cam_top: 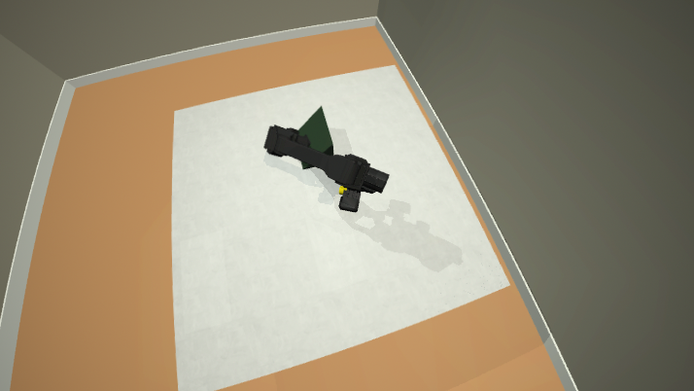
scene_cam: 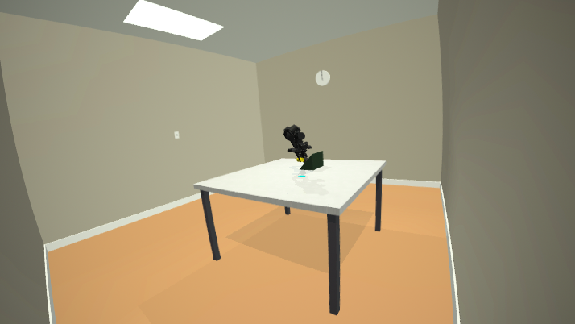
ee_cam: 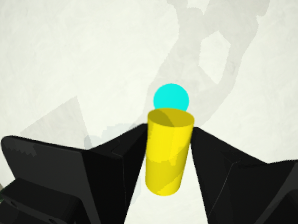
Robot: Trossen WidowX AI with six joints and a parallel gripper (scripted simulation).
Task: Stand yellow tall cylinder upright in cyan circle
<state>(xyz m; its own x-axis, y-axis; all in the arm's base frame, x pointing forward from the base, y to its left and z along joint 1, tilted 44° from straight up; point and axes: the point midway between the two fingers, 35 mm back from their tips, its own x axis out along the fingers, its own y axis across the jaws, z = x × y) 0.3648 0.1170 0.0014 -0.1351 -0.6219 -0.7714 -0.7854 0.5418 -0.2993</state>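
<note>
Now: gripper tip 10 mm to the left of the cyan circle and 140 mm above it. Round my gripper tip: yellow tall cylinder: 10 mm behind, 20 mm to the right.
</note>
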